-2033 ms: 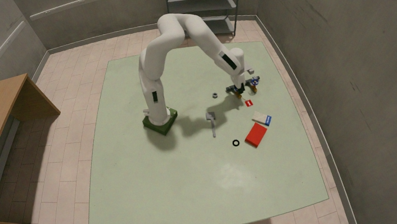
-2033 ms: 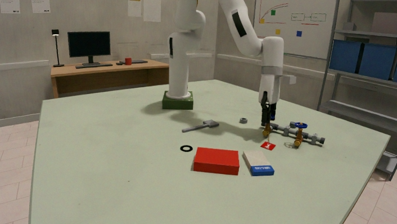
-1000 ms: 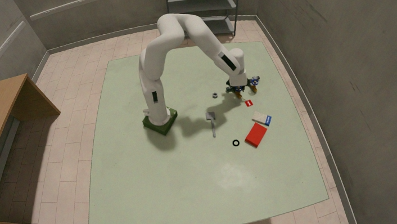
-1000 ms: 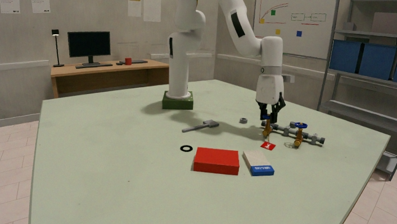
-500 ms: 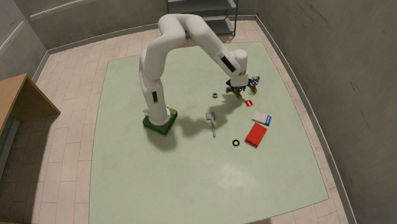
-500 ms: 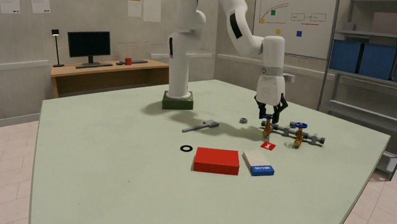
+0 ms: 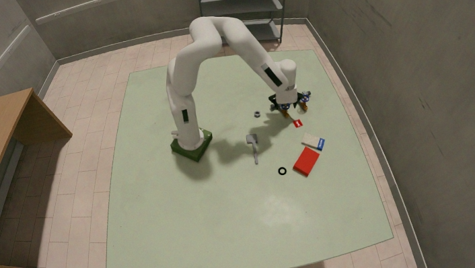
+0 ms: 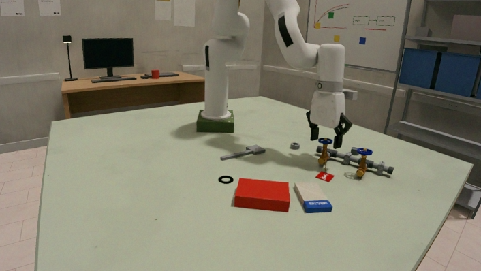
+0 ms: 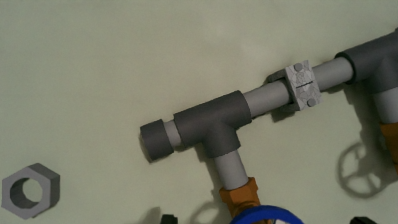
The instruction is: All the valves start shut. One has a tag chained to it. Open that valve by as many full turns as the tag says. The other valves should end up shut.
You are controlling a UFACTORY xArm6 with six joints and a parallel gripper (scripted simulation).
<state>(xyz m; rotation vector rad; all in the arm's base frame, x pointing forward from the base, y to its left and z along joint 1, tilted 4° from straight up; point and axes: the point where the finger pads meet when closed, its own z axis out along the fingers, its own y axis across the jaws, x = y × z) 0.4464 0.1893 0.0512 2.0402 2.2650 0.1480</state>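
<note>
My hand is 70 mm short of the red tag, 40 mm to the left of it and 80 mm above it. The rest, counted from my hand: grey nut 140 mm behind, 70 mm below; white-and-blue box 140 mm ahead, 160 mm to the right, 70 mm below; grey scraper 160 mm behind, 190 mm to the right, 70 mm below.
</note>
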